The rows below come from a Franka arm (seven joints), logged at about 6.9 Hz.
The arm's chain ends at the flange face. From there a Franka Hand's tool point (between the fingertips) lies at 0.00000 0.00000 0.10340 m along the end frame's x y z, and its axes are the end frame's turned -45 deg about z.
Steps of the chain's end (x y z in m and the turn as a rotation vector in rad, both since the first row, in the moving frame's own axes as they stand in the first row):
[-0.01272, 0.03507, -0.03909, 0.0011, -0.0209, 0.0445]
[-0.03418, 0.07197, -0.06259, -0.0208, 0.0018, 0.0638]
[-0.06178, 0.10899, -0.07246, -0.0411, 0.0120, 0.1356]
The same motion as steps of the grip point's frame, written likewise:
[-0.03520, 0.01416, -0.03911, 0.0156, -0.0140, 0.0445]
[-0.07650, 0.02833, -0.06261, -0.0160, -0.0134, 0.0638]
[-0.12314, 0.03711, -0.07255, -0.0375, -0.0206, 0.1356]

